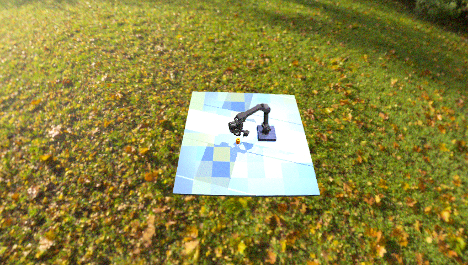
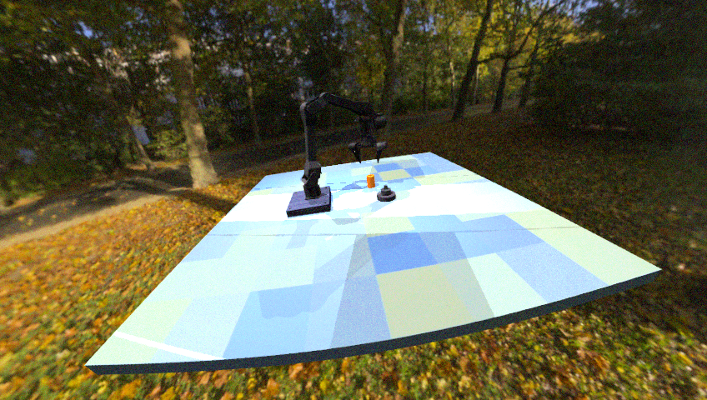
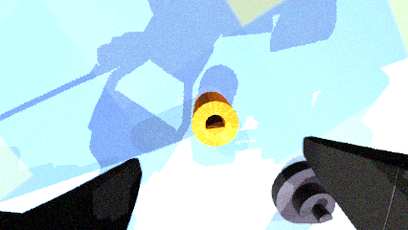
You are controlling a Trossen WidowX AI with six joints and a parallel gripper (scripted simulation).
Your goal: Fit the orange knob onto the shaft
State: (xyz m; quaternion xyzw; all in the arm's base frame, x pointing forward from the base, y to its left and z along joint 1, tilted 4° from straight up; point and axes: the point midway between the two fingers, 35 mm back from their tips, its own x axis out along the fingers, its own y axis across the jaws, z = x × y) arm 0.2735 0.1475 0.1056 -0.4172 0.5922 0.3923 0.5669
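Now: gripper tip 100 mm above the orange knob. Also, from my gripper tip: round pedestal 160 mm to the right, 90 mm below, 60 mm ahead.
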